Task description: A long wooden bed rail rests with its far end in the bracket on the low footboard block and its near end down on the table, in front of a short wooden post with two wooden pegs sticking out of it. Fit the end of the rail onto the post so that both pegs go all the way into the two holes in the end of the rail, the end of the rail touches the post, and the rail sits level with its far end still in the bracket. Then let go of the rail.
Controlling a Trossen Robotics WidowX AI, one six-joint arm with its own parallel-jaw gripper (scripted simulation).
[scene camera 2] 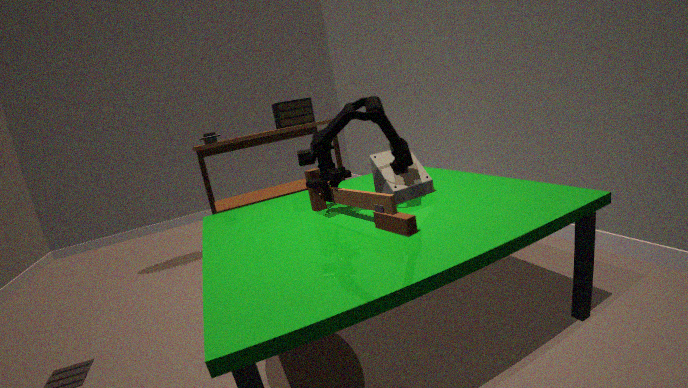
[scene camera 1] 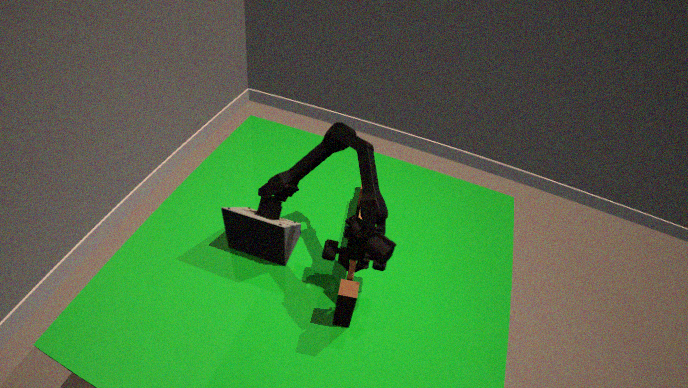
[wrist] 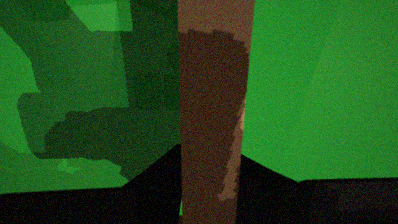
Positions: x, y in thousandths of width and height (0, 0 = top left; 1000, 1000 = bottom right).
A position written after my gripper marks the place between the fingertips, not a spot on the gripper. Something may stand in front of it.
Note:
In view: my gripper (scene camera 1: 511, 697) and a wooden rail (scene camera 2: 527, 514).
The wooden rail is seen too in the wrist view (wrist: 539, 225). My gripper also shows in scene camera 2 (scene camera 2: 483, 514) and in the wrist view (wrist: 499, 676).

